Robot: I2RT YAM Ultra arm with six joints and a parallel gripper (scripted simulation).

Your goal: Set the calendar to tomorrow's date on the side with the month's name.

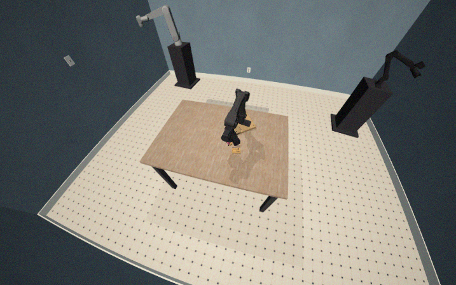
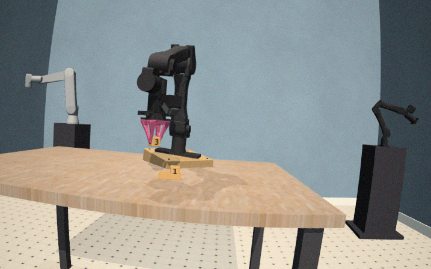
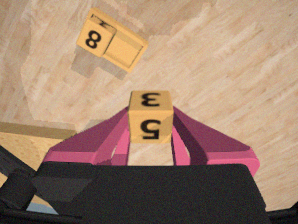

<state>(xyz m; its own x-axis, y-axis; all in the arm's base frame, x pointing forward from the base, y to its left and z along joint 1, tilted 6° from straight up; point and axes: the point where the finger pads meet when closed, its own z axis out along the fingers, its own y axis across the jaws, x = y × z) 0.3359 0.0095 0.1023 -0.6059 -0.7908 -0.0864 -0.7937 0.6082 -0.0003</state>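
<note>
Now: the tan tray 20 mm behind my hand, 50 mm to the left of it and 110 mm below it. Also, from my hand: digit cube right at my hand.
</note>
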